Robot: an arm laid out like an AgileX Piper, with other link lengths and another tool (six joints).
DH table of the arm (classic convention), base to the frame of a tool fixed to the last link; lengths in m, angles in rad. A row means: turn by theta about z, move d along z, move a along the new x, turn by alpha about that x. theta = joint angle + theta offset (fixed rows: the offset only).
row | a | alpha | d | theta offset
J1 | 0 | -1.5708 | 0.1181 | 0
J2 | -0.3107 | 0 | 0 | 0.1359
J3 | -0.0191 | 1.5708 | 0 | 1.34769
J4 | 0 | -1.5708 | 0.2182 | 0
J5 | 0 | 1.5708 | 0 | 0
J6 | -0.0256 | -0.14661 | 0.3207 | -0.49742
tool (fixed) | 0 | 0 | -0.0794 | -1.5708
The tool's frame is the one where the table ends.
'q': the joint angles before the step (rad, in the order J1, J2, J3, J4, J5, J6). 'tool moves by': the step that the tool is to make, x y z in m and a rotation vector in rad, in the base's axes. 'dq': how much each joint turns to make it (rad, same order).
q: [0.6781 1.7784 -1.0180 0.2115 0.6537 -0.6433]
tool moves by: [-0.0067 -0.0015 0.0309 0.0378 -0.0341 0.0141]
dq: [0.0000 -0.0918 -0.0025 0.0062 0.0464 -0.0102]
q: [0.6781 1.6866 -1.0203 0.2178 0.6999 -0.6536]
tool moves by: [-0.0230 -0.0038 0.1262 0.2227 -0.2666 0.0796]
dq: [0.0004 -0.3540 -0.0001 0.0571 0.0247 -0.1087]
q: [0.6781 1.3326 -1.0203 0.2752 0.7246 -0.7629]
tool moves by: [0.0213 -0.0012 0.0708 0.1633 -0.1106 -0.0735]
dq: [-0.0623 -0.0642 -0.1045 0.0682 -0.0179 -0.0049]
